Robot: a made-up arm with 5 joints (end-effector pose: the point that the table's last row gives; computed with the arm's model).
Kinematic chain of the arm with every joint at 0, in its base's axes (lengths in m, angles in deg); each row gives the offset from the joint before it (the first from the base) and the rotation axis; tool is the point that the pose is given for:
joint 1: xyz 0 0 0.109 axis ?
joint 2: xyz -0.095 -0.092 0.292 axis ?
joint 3: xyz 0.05 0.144 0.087 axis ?
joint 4: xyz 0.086 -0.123 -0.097 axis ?
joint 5: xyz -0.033 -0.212 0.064 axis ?
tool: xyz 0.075 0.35 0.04
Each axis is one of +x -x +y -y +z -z.
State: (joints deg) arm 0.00 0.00 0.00 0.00 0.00
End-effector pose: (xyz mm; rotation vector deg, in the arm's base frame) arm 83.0 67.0 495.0 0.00 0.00 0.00
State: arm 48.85 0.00 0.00 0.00 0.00
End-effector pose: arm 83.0 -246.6 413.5 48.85 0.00 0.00
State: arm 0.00 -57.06 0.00 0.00 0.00
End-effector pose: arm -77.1 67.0 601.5 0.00 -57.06 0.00
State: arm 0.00 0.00 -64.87 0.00 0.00
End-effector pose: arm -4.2 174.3 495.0 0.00 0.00 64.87
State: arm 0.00 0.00 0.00 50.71 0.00
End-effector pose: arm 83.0 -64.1 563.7 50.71 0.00 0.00
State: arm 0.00 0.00 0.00 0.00 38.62
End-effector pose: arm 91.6 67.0 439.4 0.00 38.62 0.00
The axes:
joint 1: +x
joint 2: +y
joint 3: -z
joint 4: +x
joint 5: +y

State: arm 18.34 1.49 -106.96 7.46 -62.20
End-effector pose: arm -51.0 -41.9 565.6 75.63 -50.37 86.30
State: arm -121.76 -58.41 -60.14 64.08 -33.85
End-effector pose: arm -108.2 493.2 -242.4 -56.83 36.41 71.56
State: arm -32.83 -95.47 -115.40 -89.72 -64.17
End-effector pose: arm 51.2 240.2 323.7 46.43 42.28 -77.02
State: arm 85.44 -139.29 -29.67 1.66 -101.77
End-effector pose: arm -208.1 -221.2 187.8 57.72 118.04 58.18
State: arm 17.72 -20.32 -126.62 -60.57 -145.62
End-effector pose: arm -4.3 -48.0 330.0 -71.53 72.60 -67.14
